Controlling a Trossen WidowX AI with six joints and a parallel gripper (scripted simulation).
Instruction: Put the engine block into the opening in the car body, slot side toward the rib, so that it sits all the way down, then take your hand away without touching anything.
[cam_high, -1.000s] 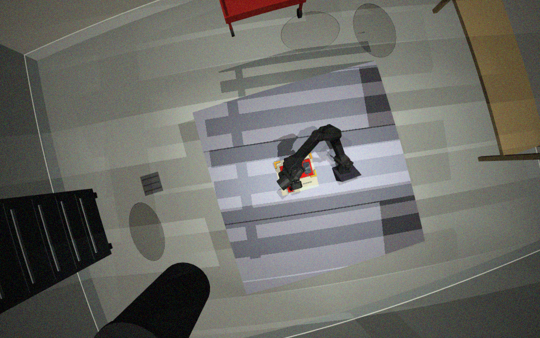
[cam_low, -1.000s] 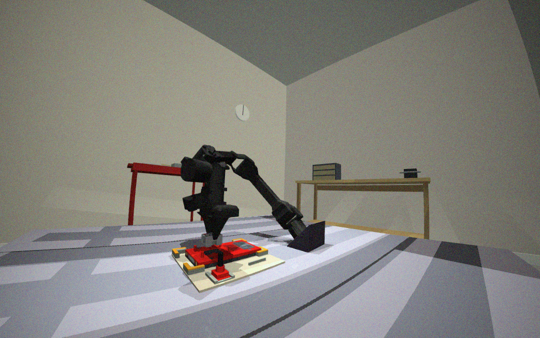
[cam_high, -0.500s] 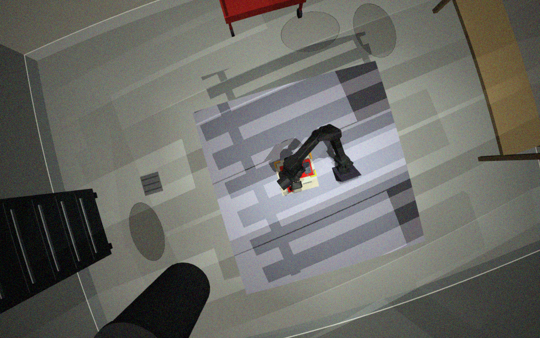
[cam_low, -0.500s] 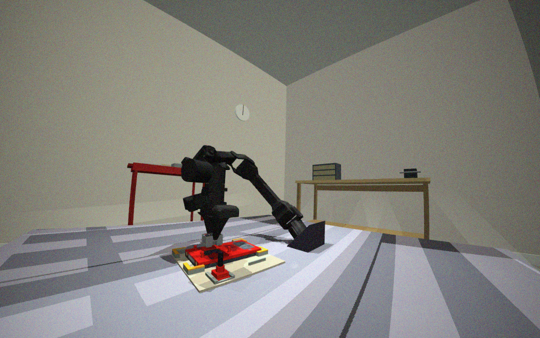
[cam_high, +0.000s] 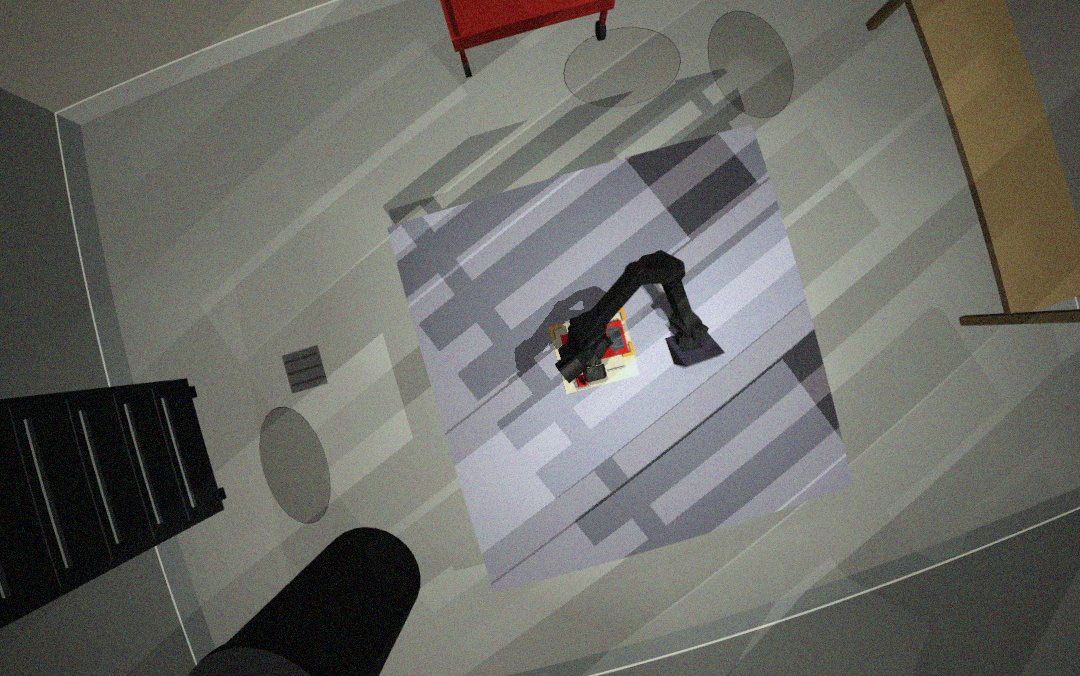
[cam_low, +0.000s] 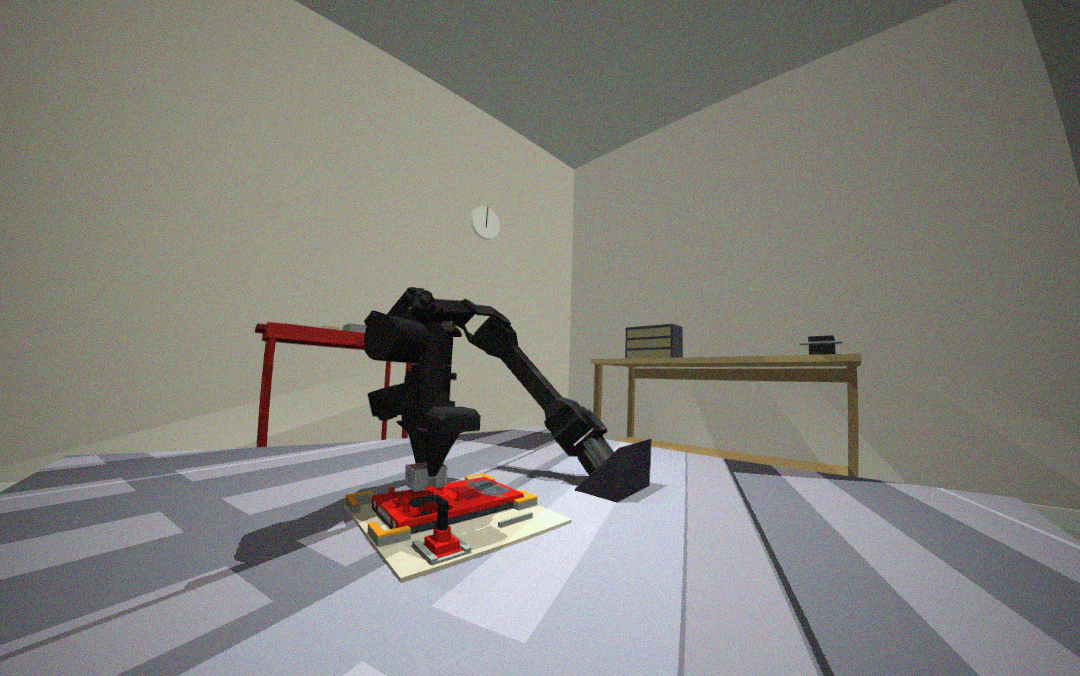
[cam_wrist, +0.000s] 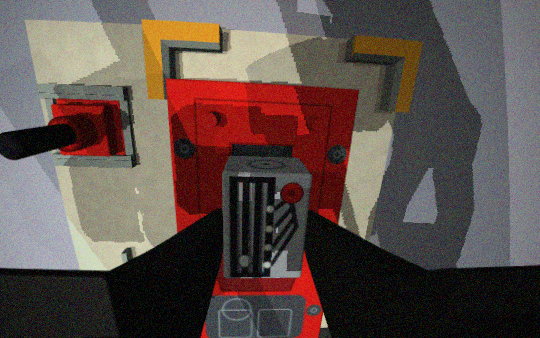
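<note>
Now: the black upright peg 2 cm ahead of my gripper tip, 11 cm to the left of it and 3 cm below it. Round my gripper tip: engine block: 1 cm below.
</note>
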